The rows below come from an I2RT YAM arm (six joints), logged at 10 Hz.
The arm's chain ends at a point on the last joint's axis. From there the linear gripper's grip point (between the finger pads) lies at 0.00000 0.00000 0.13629 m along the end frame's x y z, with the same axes.
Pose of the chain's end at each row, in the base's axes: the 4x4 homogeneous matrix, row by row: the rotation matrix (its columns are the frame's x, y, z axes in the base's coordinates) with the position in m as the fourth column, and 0 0 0 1 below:
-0.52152, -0.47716, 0.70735, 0.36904; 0.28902, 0.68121, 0.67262, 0.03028; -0.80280, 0.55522, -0.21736, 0.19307; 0, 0, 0, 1
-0.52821, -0.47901, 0.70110, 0.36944; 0.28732, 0.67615, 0.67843, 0.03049; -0.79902, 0.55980, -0.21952, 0.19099; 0, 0, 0, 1
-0.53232, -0.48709, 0.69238, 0.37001; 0.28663, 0.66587, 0.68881, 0.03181; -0.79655, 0.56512, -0.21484, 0.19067; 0, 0, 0, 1
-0.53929, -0.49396, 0.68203, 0.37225; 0.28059, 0.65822, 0.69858, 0.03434; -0.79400, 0.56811, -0.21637, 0.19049; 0, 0, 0, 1
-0.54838, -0.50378, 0.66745, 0.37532; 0.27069, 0.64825, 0.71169, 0.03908; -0.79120, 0.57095, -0.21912, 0.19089; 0, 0, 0, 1
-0.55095, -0.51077, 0.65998, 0.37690; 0.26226, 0.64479, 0.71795, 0.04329; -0.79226, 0.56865, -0.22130, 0.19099; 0, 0, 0, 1
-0.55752, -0.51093, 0.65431, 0.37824; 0.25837, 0.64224, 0.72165, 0.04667; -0.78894, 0.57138, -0.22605, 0.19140; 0, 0, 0, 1
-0.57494, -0.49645, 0.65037, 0.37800; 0.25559, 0.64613, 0.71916, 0.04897; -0.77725, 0.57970, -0.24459, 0.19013; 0, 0, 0, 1
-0.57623, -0.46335, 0.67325, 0.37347; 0.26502, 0.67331, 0.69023, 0.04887; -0.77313, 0.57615, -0.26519, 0.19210; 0, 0, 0, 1
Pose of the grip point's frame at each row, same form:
-0.52152, -0.47716, 0.70735, 0.46544; 0.28902, 0.68121, 0.67262, 0.12195; -0.80280, 0.55522, -0.21736, 0.16345; 0, 0, 0, 1
-0.52821, -0.47901, 0.70110, 0.46499; 0.28732, 0.67615, 0.67843, 0.12295; -0.79902, 0.55980, -0.21952, 0.16107; 0, 0, 0, 1
-0.53232, -0.48709, 0.69238, 0.46437; 0.28663, 0.66587, 0.68881, 0.12569; -0.79655, 0.56512, -0.21484, 0.16139; 0, 0, 0, 1
-0.53929, -0.49396, 0.68203, 0.46520; 0.28059, 0.65822, 0.69858, 0.12955; -0.79400, 0.56811, -0.21637, 0.16100; 0, 0, 0, 1
-0.54838, -0.50378, 0.66745, 0.46629; 0.27069, 0.64825, 0.71169, 0.13608; -0.79120, 0.57095, -0.21912, 0.16103; 0, 0, 0, 1
-0.55095, -0.51077, 0.65998, 0.46685; 0.26226, 0.64479, 0.71795, 0.14114; -0.79226, 0.56865, -0.22130, 0.16083; 0, 0, 0, 1
-0.55752, -0.51093, 0.65431, 0.46742; 0.25837, 0.64224, 0.72165, 0.14502; -0.78894, 0.57138, -0.22605, 0.16059; 0, 0, 0, 1
-0.57494, -0.49645, 0.65037, 0.46664; 0.25559, 0.64613, 0.71916, 0.14698; -0.77725, 0.57970, -0.24459, 0.15679; 0, 0, 0, 1
-0.57623, -0.46335, 0.67325, 0.46523; 0.26502, 0.67331, 0.69023, 0.14294; -0.77313, 0.57615, -0.26519, 0.15596; 0, 0, 0, 1

